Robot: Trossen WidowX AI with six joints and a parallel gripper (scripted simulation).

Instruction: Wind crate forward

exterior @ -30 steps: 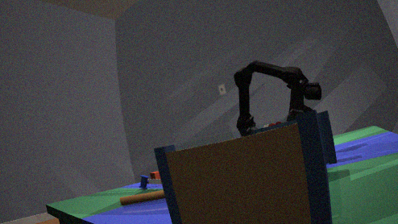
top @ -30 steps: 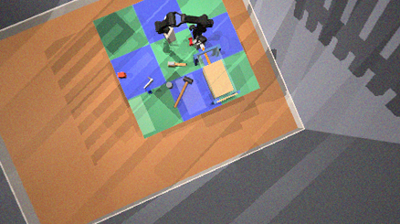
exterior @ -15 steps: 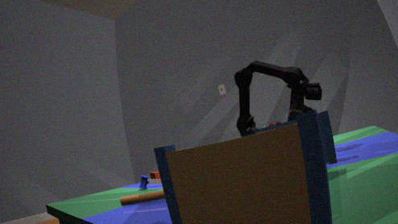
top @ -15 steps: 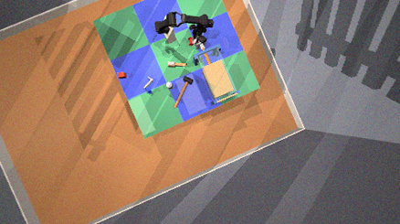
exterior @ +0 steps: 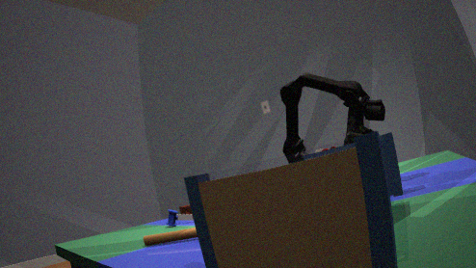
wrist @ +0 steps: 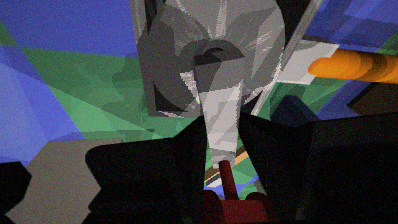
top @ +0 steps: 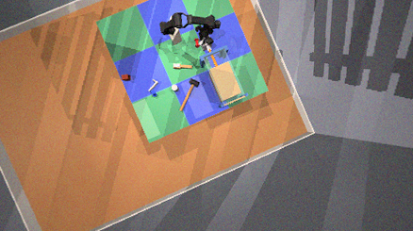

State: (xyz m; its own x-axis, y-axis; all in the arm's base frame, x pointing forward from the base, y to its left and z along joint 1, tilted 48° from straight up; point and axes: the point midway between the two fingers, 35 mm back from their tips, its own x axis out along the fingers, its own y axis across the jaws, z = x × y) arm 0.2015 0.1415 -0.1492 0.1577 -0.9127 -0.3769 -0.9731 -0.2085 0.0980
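My gripper tip is now 60 mm to the left of the red grip, 40 mm below it and 10 mm short of it. The rest, counted from my gripper tip: blue-framed guard cubby 390 mm ahead, 20 mm to the left, 10 mm below; winch 60 mm below, 40 mm to the left, 30 mm behind; blue piece 630 mm to the right, 180 mm ahead, 60 mm below.
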